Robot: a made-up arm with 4 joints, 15 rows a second.
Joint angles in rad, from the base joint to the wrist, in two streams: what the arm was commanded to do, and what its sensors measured. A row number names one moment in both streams.
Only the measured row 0 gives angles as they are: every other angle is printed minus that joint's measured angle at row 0.
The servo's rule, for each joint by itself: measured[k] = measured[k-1] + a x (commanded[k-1-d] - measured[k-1]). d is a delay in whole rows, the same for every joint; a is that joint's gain. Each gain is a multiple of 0.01, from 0.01 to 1. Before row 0 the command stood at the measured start. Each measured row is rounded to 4 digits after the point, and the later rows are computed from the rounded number. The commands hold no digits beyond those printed.
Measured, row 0:
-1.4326 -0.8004 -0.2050 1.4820
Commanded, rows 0 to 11:
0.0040 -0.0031 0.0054 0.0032
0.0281 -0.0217 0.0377 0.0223
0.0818 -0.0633 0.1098 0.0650
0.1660 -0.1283 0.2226 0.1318
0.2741 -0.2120 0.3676 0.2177
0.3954 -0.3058 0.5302 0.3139
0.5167 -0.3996 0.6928 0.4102
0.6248 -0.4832 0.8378 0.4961
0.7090 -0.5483 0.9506 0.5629
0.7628 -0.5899 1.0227 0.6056
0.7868 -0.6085 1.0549 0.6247
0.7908 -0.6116 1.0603 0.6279
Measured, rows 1 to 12:
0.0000 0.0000 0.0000 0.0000
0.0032 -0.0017 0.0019 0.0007
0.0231 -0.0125 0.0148 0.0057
0.0701 -0.0399 0.0490 0.0193
0.1468 -0.0876 0.1115 0.0452
0.2486 -0.1548 0.2037 0.0849
0.3660 -0.2363 0.3212 0.1376
0.4866 -0.3245 0.4550 0.2003
0.5972 -0.4102 0.5928 0.2683
0.6866 -0.4848 0.7216 0.3361
0.7476 -0.5416 0.8300 0.3981
0.7790 -0.5777 0.9110 0.4502
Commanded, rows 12 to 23:
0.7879 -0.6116 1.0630 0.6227
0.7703 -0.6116 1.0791 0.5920
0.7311 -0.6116 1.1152 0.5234
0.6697 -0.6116 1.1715 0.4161
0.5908 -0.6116 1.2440 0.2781
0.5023 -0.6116 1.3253 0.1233
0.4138 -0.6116 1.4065 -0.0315
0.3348 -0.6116 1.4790 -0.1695
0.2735 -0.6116 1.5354 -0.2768
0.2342 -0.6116 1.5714 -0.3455
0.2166 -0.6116 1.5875 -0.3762
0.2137 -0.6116 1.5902 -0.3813
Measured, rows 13 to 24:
0.7884 -0.5960 0.9647 0.4911
0.7880 -0.6044 1.0001 0.5214
0.7738 -0.6083 1.0285 0.5376
0.7396 -0.6101 1.0597 0.5343
0.6837 -0.6109 1.0999 0.5071
0.6094 -0.6113 1.1518 0.4544
0.5237 -0.6115 1.2143 0.3782
0.4358 -0.6116 1.2835 0.2840
0.3550 -0.6116 1.3539 0.1797
0.2898 -0.6116 1.4192 0.0747
0.2453 -0.6116 1.4740 -0.0219
0.2223 -0.6116 1.5149 -0.1034

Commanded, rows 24 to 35:
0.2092 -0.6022 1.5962 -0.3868
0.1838 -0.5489 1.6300 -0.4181
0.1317 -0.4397 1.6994 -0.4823
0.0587 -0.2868 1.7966 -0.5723
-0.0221 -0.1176 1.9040 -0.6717
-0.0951 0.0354 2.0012 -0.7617
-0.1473 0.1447 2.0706 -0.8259
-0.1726 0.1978 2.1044 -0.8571
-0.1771 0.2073 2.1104 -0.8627
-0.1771 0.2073 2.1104 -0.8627
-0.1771 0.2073 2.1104 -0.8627
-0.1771 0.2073 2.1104 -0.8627
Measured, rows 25 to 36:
0.2154 -0.6116 1.5420 -0.1673
0.2104 -0.6065 1.5615 -0.2178
0.1891 -0.5754 1.5862 -0.2639
0.1432 -0.5021 1.6270 -0.3141
0.0756 -0.3858 1.6881 -0.3735
-0.0026 -0.2410 1.7658 -0.4421
-0.0766 -0.0917 1.8505 -0.5156
-0.1332 0.0360 1.9297 -0.5870
-0.1647 0.1234 1.9926 -0.6491
-0.1746 0.1687 2.0350 -0.6982
-0.1766 0.1895 2.0621 -0.7360
-0.1770 0.1991 2.0795 -0.7651

